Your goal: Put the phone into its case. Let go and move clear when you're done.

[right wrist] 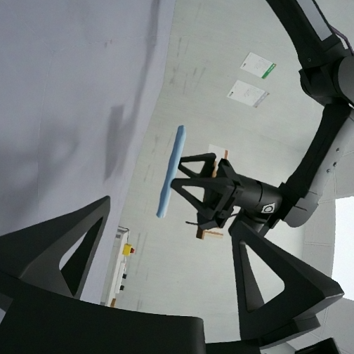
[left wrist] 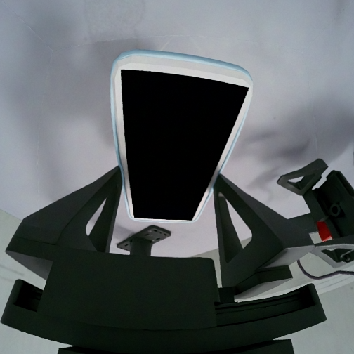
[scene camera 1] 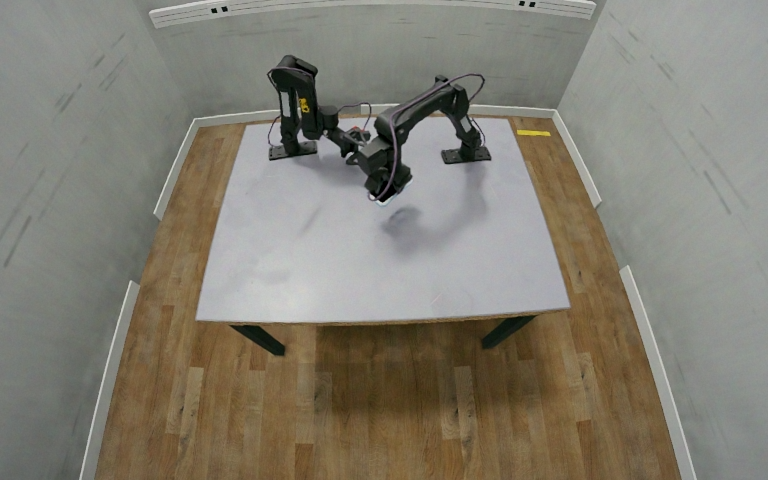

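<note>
The phone [left wrist: 180, 125] has a black screen and a pale border. The light blue case [left wrist: 190, 56] [right wrist: 176, 147] shows as a thin rim around it, so the phone looks to lie in the case; how deep it sits I cannot tell. My left gripper [left wrist: 169, 175] [right wrist: 172, 170] is shut on the case's long sides near one end, holding phone and case above the table. In scene camera 1 a pale edge of the case [scene camera 1: 384, 202] shows below the left gripper. My right gripper [right wrist: 175, 216] is open, its fingers apart with nothing between them, a little away from the case.
The pale table [scene camera 1: 317, 271] lies below both arms, with the arms' shadows on it. In scene camera 1 the right arm reaches in close beside the left forearm. The left arm's base [scene camera 1: 466, 155] and right arm's base [scene camera 1: 292, 150] stand at the table's back edge.
</note>
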